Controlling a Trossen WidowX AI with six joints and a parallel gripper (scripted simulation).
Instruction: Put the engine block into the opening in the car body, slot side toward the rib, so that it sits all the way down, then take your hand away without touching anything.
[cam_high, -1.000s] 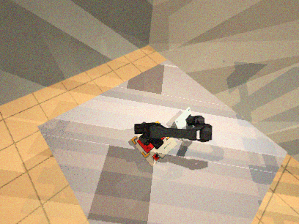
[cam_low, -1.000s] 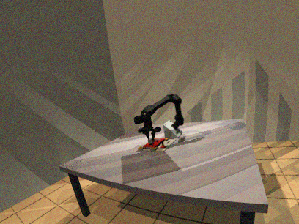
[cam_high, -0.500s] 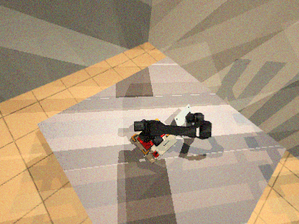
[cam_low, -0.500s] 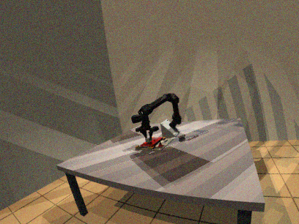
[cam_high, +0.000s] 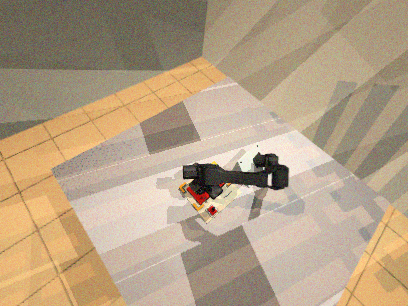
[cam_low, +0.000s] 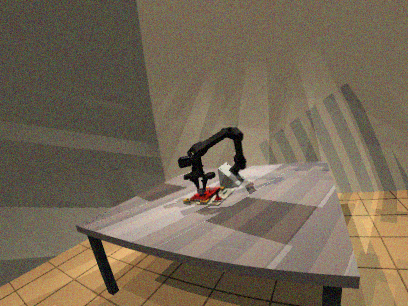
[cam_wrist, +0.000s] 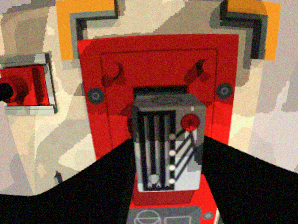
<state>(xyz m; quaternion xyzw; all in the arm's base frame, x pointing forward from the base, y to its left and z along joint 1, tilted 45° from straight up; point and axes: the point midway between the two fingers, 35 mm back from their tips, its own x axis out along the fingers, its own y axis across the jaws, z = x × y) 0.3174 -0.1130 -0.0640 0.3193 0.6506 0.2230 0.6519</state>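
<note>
My gripper tip is now 1 cm above the engine block.
</note>
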